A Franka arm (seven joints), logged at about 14 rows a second.
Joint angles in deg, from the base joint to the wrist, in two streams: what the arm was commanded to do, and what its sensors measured. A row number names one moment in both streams.
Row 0, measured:
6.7 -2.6 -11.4 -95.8 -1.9 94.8 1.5
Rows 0 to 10, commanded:
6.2 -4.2 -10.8 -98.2 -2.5 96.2 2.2
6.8 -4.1 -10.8 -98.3 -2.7 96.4 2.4
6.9 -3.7 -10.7 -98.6 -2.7 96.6 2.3
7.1 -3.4 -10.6 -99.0 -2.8 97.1 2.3
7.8 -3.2 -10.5 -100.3 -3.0 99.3 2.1
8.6 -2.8 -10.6 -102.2 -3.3 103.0 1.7
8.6 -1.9 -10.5 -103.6 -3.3 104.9 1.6
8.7 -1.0 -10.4 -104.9 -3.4 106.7 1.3
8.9 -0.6 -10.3 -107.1 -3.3 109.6 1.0
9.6 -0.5 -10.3 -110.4 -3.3 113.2 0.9
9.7 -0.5 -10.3 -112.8 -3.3 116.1 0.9
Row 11, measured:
8.8 0.2 -10.2 -107.6 -2.2 110.7 1.2
